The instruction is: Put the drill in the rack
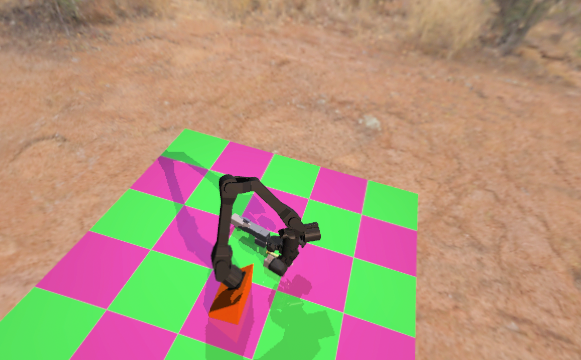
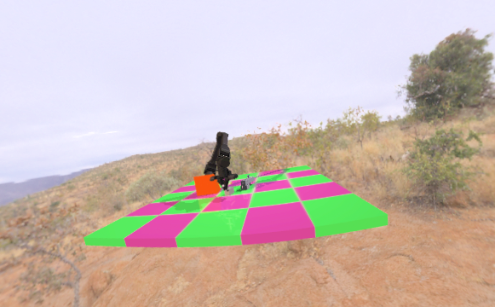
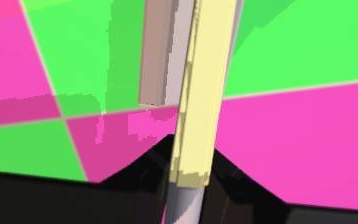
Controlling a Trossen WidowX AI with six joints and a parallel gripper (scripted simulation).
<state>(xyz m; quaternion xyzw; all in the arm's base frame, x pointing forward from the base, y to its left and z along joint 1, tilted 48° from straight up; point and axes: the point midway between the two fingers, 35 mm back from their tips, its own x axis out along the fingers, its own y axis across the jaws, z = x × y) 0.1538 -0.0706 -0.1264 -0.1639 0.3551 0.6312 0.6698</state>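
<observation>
My gripper tip is now 10 mm short of the grey rack, 50 mm to the right of it and 20 mm above it. From my gripper tip the other things lie so: dark key (140 mm ahead, 210 mm to the left, 10 mm above); grey housing block (130 mm ahead, 190 mm to the left); pale cylindrical drill (10 mm ahead, 40 mm to the left, 30 mm above).
</observation>
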